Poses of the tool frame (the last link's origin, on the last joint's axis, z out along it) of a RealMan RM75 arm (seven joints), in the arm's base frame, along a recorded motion.
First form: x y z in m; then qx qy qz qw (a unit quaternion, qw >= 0).
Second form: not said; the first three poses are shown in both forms.
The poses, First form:
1: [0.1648 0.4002 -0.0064 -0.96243 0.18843 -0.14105 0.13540]
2: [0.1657 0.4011 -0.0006 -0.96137 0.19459 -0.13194 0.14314]
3: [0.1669 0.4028 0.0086 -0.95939 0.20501 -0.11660 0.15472]
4: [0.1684 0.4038 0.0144 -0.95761 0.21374 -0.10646 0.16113]
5: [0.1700 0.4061 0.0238 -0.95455 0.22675 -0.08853 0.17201]
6: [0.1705 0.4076 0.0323 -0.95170 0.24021 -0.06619 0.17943]
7: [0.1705 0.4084 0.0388 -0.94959 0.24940 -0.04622 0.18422]
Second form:
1: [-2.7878 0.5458 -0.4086 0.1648 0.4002 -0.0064]
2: [-2.7726 0.5612 -0.3805 0.1657 0.4011 -0.0006]
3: [-2.7491 0.5874 -0.3341 0.1669 0.4028 0.0086]
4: [-2.7342 0.6103 -0.3040 0.1684 0.4038 0.0144]
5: [-2.7092 0.6435 -0.2513 0.1700 0.4061 0.0238]
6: [-2.6901 0.6790 -0.1871 0.1705 0.4076 0.0323]
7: [-2.6772 0.7031 -0.1303 0.1705 0.4084 0.0388]
